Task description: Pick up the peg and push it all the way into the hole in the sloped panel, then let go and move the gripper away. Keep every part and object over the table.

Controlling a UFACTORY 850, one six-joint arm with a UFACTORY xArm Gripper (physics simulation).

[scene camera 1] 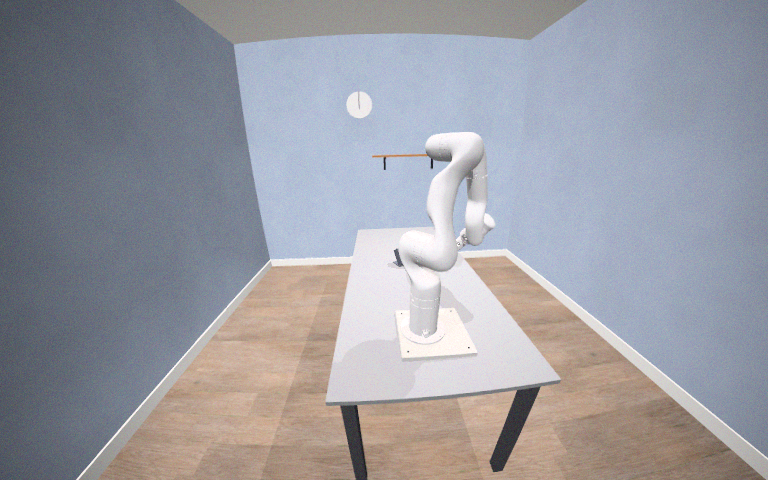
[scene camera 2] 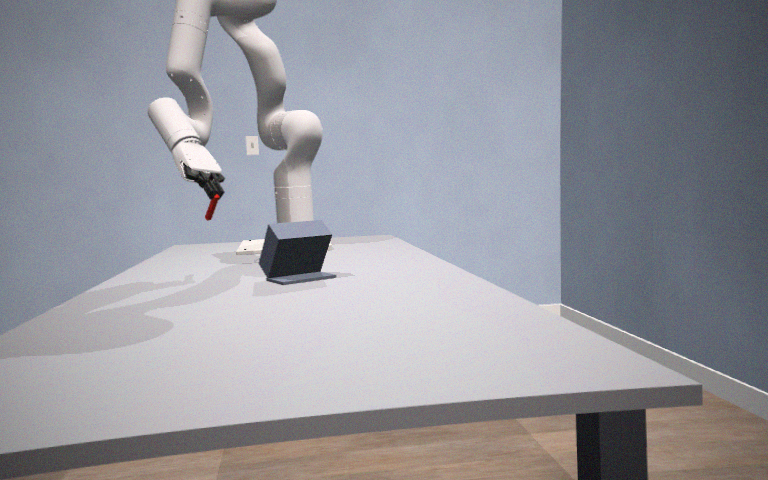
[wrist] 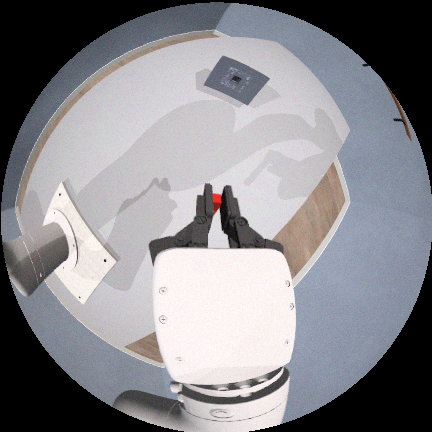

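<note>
The red peg (scene camera 2: 211,207) (wrist: 216,200) is held between the black fingertips. In the scene camera 2 view it points down and a little to the left, high above the table. My gripper (scene camera 2: 216,194) (wrist: 215,193) is shut on the peg and tilted. The dark sloped panel (scene camera 1: 398,257) (scene camera 2: 297,251) (wrist: 216,78) stands on the table, apart from the peg. In the wrist view its face shows a small dark square hole (wrist: 236,79) in the middle. In the scene camera 1 view the arm hides the peg and part of the panel.
The grey table (scene camera 1: 370,373) (scene camera 2: 396,350) (wrist: 125,100) carries the arm's pale base plate (scene camera 1: 461,339) (scene camera 2: 249,247) (wrist: 92,280). The panel has a thin foot (scene camera 2: 300,277) on the table. The table's edge shows to the right of the fingers in the wrist view. A shelf (scene camera 1: 399,155) hangs on the far wall.
</note>
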